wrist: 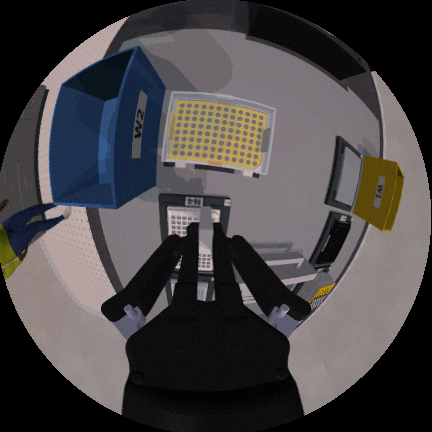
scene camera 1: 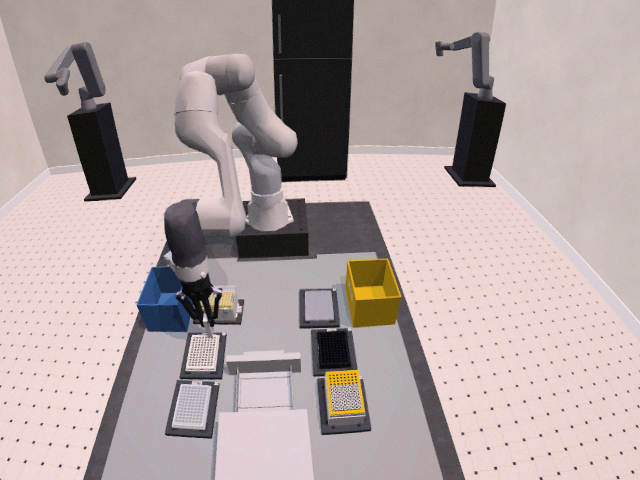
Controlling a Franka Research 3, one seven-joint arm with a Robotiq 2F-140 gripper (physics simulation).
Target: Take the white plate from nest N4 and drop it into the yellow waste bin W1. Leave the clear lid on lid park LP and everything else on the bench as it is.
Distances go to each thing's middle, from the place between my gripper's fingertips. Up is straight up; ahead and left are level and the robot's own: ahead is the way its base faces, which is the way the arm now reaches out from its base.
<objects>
Right now my hand is 32 cm to the right of the lid-like panel [scene camera 1: 318,304], 12 cm past it and 2 cm above it. Also, from my hand: yellow-topped tip rack [scene camera 1: 345,406] (37 cm to the left, 23 cm ahead, 1 cm above); black plate [scene camera 1: 333,348] (36 cm to the left, 5 cm ahead, 2 cm below).
</objects>
